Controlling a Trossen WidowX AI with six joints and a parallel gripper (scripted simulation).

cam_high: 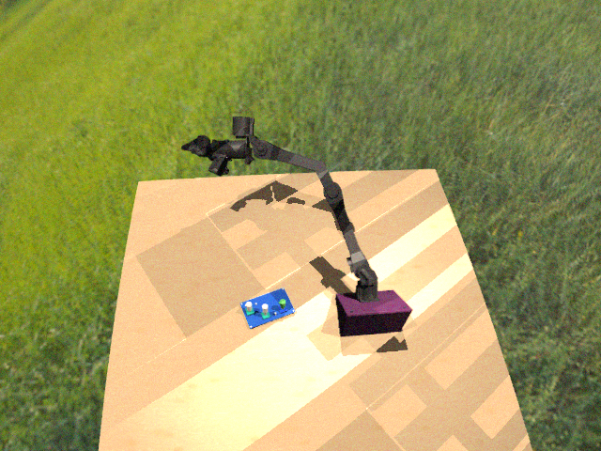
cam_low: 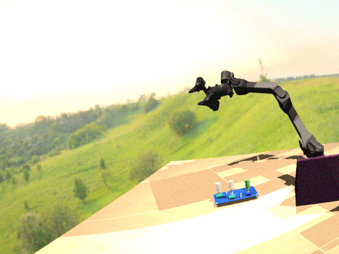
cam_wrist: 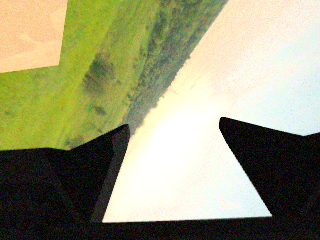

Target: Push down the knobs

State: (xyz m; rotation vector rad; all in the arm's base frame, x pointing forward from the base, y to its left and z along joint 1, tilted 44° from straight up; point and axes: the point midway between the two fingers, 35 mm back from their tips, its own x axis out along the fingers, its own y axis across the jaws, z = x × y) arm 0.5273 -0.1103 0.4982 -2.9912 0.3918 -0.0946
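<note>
The green knob is 28 cm behind my gripper tip, 41 cm to the left of it and 31 cm below it. Round my gripper tip: grey knob: 17 cm behind, 41 cm to the left, 31 cm below.
</note>
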